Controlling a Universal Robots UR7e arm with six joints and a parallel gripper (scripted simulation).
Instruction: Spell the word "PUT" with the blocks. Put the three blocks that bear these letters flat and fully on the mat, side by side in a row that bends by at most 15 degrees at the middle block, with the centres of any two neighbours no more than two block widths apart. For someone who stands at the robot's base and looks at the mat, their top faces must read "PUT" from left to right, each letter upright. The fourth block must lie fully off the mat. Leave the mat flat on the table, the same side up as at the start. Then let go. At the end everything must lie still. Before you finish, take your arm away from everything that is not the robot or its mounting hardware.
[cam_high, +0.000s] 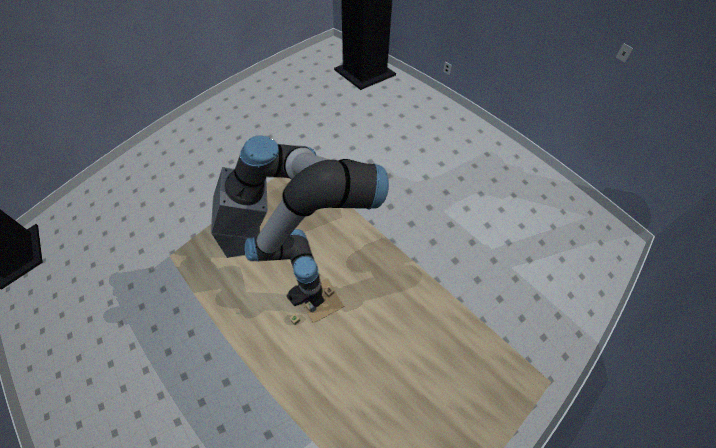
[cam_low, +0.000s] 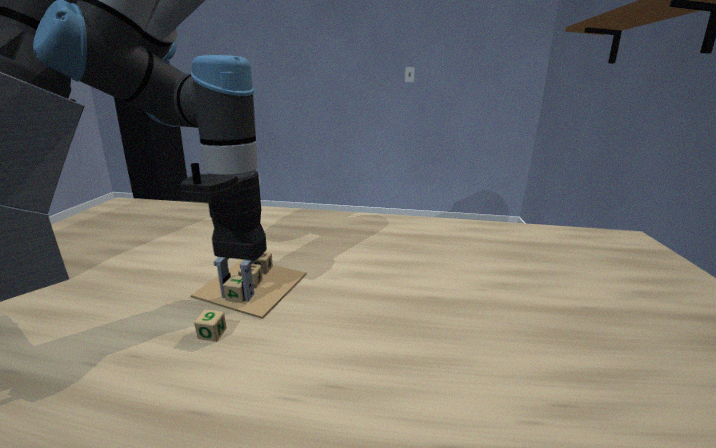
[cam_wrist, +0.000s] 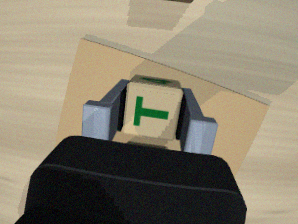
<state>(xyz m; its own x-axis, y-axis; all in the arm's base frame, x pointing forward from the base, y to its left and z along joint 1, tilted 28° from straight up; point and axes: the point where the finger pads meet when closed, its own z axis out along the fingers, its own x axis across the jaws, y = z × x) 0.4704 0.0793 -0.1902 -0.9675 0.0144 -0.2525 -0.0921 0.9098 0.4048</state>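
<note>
Right now the T block is right at my hand. From my hand the other things lie so: tan mat: 5 cm to the left, 3 cm below; U block: 5 cm to the left, 1 cm below; O block: 1 cm ahead, 8 cm to the right, 1 cm below.
</note>
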